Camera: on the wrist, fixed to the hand. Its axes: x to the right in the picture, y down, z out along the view.
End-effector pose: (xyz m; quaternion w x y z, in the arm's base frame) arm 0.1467 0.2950 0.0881 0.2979 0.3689 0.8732 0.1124
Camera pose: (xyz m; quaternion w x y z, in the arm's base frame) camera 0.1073 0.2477 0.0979 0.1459 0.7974 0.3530 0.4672
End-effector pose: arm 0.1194 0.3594 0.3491 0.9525 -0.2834 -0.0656 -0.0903
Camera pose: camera 0.0949 0.3021 0.3483 0.6791 -0.4135 0.2237 0.5638
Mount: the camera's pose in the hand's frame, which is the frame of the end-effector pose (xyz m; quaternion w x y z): -0.0163 -0.0519 -0.0305 0.6984 -0.1846 0.0605 0.6888
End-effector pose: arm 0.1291 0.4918 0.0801 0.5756 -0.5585 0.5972 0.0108
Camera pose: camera 0.1391 0.4630 0.1345 0.2553 -0.0856 0.8346 0.4805
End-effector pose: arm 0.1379 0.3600 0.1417 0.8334 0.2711 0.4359 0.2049
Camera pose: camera 0.1091 0.3190 0.1046 0.4646 0.3233 0.1303 0.8140
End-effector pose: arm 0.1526 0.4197 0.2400 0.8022 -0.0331 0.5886 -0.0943
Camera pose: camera 0.1131 0.3737 0.2545 0.5835 0.2399 0.4998 0.5934
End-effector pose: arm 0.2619 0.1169 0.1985 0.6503 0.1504 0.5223 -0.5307
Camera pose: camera 0.2038 0.1281 0.2183 0.8159 0.3769 0.3985 0.1828
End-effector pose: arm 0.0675 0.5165 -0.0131 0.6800 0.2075 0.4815 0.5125
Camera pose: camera 0.0667 0.4753 -0.0599 0.1311 0.3201 0.1399 0.9278
